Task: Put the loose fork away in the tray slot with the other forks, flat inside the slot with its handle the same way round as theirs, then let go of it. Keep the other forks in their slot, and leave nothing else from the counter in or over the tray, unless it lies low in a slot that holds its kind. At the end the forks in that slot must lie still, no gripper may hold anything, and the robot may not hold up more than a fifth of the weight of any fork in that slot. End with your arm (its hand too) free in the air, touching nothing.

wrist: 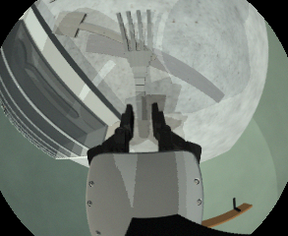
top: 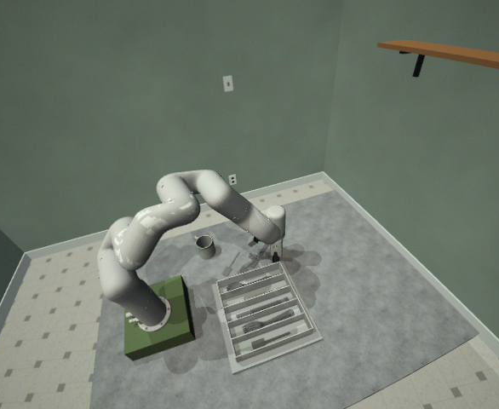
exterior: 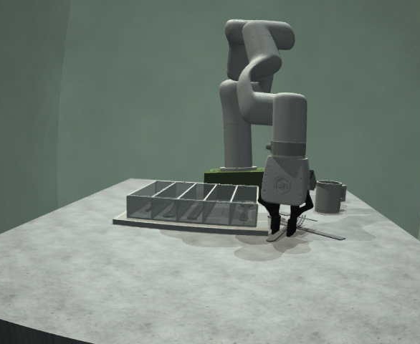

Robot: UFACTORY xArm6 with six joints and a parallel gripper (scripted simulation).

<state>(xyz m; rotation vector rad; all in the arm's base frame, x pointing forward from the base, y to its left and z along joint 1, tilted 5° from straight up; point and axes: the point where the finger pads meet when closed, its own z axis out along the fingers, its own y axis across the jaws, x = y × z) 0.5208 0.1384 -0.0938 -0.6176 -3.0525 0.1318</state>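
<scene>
My gripper is now 140 mm past the cutlery tray, 210 mm to the left of it and 30 mm below it.
</scene>
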